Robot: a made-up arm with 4 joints.
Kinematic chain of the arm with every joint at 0, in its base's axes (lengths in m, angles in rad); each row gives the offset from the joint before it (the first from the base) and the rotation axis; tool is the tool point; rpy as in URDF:
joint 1: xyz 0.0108 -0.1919 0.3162 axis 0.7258 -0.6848 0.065
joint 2: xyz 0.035 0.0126 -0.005 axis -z
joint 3: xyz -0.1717 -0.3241 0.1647 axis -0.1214 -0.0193 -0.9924
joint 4: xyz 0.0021 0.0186 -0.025 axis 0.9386 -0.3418 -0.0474
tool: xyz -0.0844 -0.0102 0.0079 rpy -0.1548 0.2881 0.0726
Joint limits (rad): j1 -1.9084..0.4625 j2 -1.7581..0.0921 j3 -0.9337..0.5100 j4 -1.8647..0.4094
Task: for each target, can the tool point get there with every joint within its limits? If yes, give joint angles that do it. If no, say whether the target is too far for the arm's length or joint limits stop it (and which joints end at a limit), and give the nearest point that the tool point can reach.
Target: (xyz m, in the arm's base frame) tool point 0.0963 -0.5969 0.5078
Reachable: yes | joints -0.1115 -0.6905 -0.6531 -0.6164
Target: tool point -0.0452 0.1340 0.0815
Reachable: no: joint limits stop it (at a limit: joint 1, joint 2, joint 3, joint 4) | nearest point 0.1885 -0.0145 0.5252 | short by 0.523 m
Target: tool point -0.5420 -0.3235 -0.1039
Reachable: no: too far | nearest point -0.2400 -0.4923 0.2637 | short by 0.505 m
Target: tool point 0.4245 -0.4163 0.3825
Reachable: yes | joints -0.9255 -1.4481 -0.5077 -0.1380
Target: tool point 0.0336 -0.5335 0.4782
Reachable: yes | joints 0.0490 -0.6822 0.3681 -1.2051
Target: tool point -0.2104 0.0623 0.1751
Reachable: no: joint limits stop it (at a limit: joint 1, joint 2, joint 3, joint 4) | nearest point -0.2243 -0.4556 0.2795 | short by 0.529 m
